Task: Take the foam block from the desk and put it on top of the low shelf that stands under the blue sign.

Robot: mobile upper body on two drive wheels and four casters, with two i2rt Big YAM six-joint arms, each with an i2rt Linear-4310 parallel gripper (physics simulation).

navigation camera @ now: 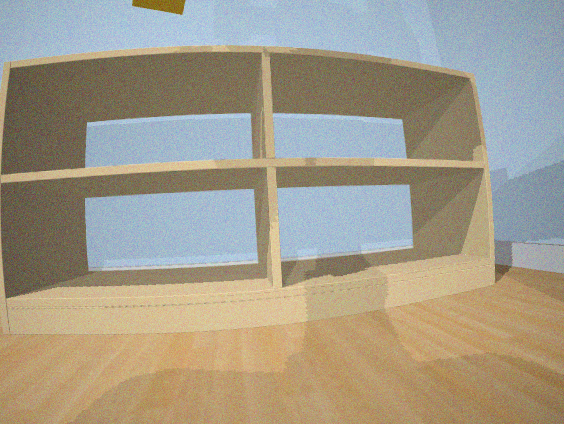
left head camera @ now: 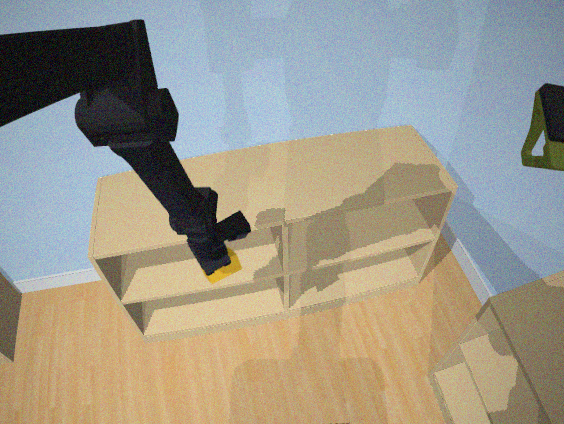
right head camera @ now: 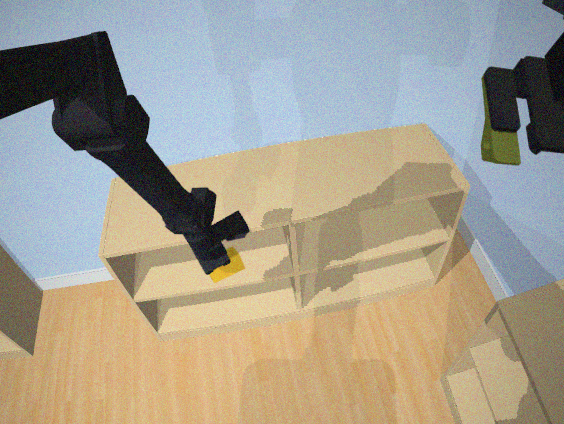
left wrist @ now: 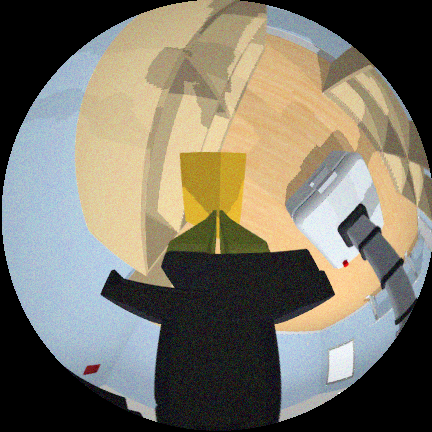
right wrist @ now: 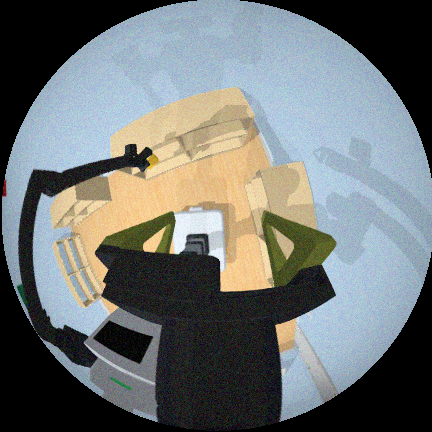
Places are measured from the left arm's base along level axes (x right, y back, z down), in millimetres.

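Where they show: left gripper, fingertip midpoint: (left head camera: 215, 265) (right head camera: 217, 264) (left wrist: 217, 214) (right wrist: 148, 162); right gripper, fingertip midpoint: (left head camera: 561, 163) (right head camera: 530, 157) (right wrist: 217, 215).
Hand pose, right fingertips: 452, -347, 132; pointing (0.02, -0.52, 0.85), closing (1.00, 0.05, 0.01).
Note:
After its pixels a point has its place, as x, y, z.
The yellow foam block (left head camera: 230, 270) @[34, -678, 768] (right head camera: 233, 267) @[36, -682, 763] (left wrist: 205, 172) @[26, -710, 746] (right wrist: 152, 160) @[30, -688, 747] (navigation camera: 160, 5) @[4, -705, 801] is at the tips of my left gripper (left head camera: 217, 266) @[-2, -675, 743] (left wrist: 217, 214) @[-2, -675, 743], which is shut on it. The block hangs in the air before the front edge of a low wooden shelf (left head camera: 145, 215) @[-262, -897, 800] (right head camera: 350, 160) @[354, -1144, 800] (left wrist: 115, 175) @[-105, -891, 800] (right wrist: 200, 107) @[358, -1120, 800] (navigation camera: 268, 110) @[171, -877, 962], in front of its left half in the head views. In the navigation view it appears above the top board. My right gripper (right wrist: 217, 215) @[452, -347, 132] is open and empty, off to the right of the shelf. The blue sign and the desk do not show.
Another wooden shelf unit (left head camera: 530, 325) @[840, -484, 800] (right wrist: 297, 185) @[1021, -474, 800] stands at the right, and one (right wrist: 97, 187) @[-1122, -718, 1177] at the left. A blue wall rises behind the low shelf. My white base (left wrist: 325, 200) @[158, -288, 1150] stands on the wooden floor (left head camera: 200, 380) @[-164, -584, 1410]. Arm shadows fall across the low shelf's right half.

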